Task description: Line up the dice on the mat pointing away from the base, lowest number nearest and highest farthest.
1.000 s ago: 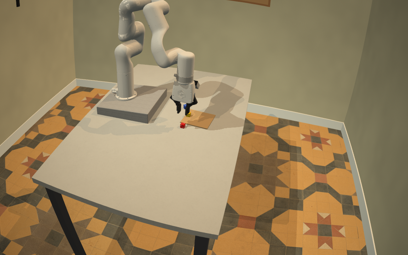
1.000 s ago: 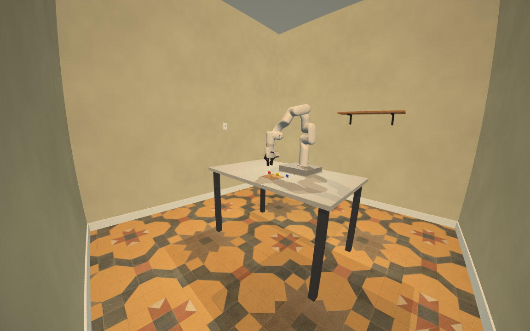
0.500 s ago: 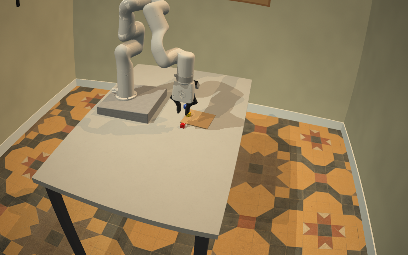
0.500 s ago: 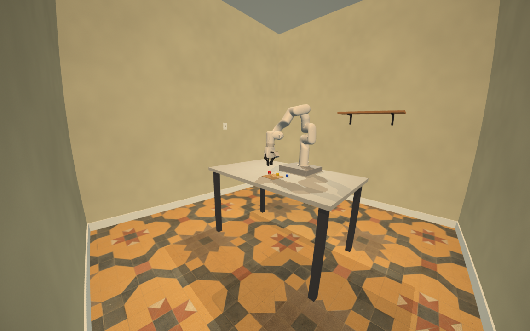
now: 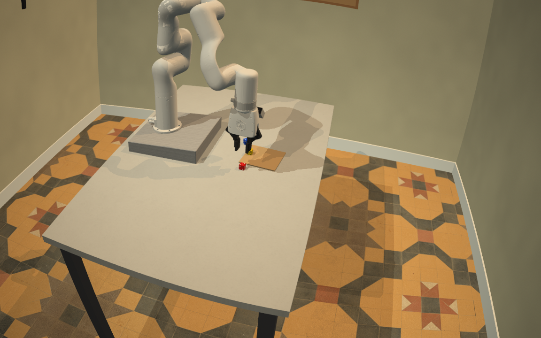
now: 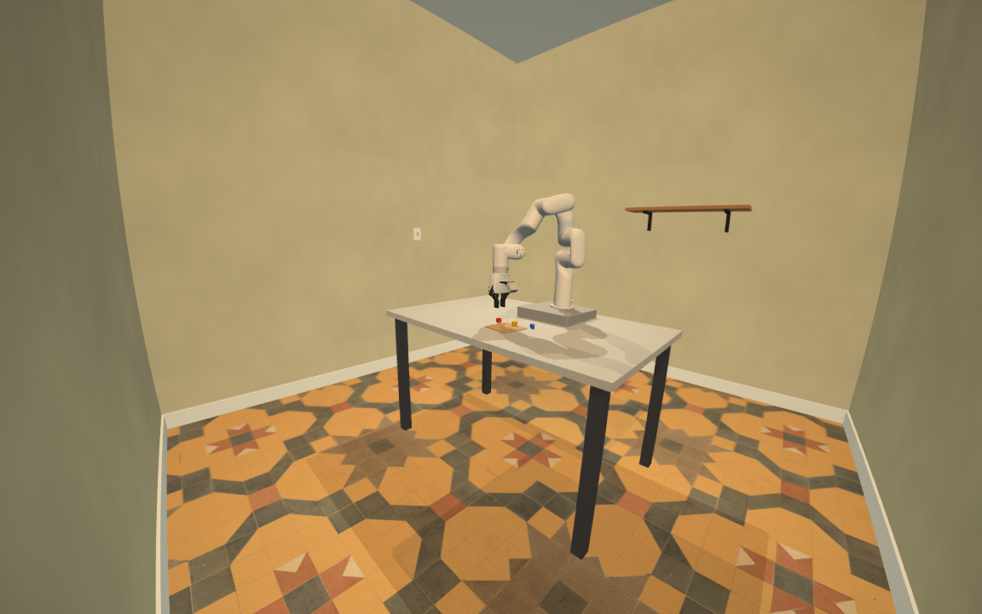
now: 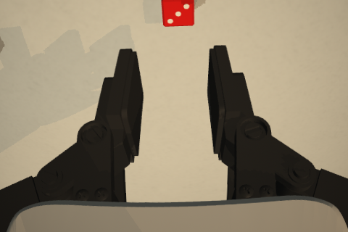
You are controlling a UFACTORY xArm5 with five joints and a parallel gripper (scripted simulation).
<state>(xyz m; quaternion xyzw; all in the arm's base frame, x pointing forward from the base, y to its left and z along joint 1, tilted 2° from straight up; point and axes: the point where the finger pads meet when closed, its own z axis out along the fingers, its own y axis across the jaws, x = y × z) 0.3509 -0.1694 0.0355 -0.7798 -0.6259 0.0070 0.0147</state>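
Right now my hand is 90 mm above the red die. From my hand the other things lie so: blue die (180 mm to the left, 90 mm below, 10 mm behind); yellow die (100 mm to the left, 80 mm below, 10 mm ahead); mat (90 mm to the left, 90 mm below, 70 mm ahead).
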